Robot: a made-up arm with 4 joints. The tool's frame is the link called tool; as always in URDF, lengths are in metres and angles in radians. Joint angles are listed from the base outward.
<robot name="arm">
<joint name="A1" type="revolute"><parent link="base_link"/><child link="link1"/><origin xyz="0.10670 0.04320 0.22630"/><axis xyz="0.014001 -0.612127 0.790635"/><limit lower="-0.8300" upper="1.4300"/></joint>
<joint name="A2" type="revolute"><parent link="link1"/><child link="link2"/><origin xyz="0.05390 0.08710 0.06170"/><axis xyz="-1 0 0"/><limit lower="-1.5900" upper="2.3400"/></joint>
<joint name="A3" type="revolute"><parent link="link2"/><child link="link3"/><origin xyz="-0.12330 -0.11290 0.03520"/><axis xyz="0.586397 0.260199 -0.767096"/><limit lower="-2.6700" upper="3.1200"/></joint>
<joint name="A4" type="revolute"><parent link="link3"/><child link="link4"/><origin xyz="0.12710 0.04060 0.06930"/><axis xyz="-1 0 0"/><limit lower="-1.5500" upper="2.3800"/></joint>
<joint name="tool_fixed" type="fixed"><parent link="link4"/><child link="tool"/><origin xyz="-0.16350 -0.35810 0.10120" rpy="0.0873 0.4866 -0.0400"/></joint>
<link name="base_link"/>
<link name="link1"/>
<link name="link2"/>
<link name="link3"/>
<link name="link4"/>
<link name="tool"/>
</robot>
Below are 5 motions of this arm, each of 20 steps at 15 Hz.
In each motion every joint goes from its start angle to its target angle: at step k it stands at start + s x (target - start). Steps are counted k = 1, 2, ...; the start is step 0. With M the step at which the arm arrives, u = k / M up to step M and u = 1 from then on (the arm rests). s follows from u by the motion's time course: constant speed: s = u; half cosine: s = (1 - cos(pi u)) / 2; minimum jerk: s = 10 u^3 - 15 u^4 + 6 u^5.
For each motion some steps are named. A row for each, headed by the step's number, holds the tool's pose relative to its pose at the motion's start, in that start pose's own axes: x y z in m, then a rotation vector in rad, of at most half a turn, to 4 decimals.
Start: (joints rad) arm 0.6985 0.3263 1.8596 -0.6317
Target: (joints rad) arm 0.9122 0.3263 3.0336 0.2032
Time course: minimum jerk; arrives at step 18
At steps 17, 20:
17: -0.1986 0.0813 0.0449 0.2115 0.1839 -0.8092
20: -0.1987 0.0815 0.0451 0.2118 0.1847 -0.8104

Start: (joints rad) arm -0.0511 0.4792 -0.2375 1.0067
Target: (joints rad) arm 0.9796 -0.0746 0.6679 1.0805
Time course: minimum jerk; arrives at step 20
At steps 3, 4, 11, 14, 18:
3: -0.0060 -0.0023 -0.0161 0.0321 -0.0024 -0.0107
4: -0.0125 -0.0045 -0.0354 0.0700 -0.0057 -0.0219
11: -0.0022 0.0361 -0.3648 0.6859 -0.1282 0.0030
14: 0.0816 0.0887 -0.4742 0.9034 -0.2166 0.1441
18: 0.1542 0.1257 -0.5170 1.0051 -0.2787 0.2685

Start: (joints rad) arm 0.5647 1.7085 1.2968 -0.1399
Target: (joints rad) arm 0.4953 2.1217 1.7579 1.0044
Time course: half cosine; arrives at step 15
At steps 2, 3, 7, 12, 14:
2: -0.0148 0.0085 0.0119 -0.0375 -0.0150 -0.0331
3: -0.0327 0.0199 0.0256 -0.0823 -0.0325 -0.0733
7: -0.1456 0.1247 0.0937 -0.3722 -0.1314 -0.3528
12: -0.2463 0.3087 0.1202 -0.7150 -0.2068 -0.7289
14: -0.2569 0.3452 0.1183 -0.7745 -0.2136 -0.7993

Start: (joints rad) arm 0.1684 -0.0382 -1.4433 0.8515
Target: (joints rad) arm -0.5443 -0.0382 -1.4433 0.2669
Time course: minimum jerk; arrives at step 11
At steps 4, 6, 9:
4: 0.0941 -0.0355 -0.0630 0.2013 0.1560 0.1592
6: 0.1910 -0.0420 -0.1685 0.4689 0.3674 0.3351
9: 0.2525 -0.0030 -0.3001 0.7824 0.6213 0.4930

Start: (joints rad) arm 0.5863 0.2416 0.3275 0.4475
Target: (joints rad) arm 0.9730 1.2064 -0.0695 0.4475
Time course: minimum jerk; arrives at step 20
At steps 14, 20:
14: -0.2929 0.2807 0.0524 -0.8572 -0.6573 -0.3065
20: -0.3371 0.3478 0.0084 -1.0148 -0.7657 -0.4003

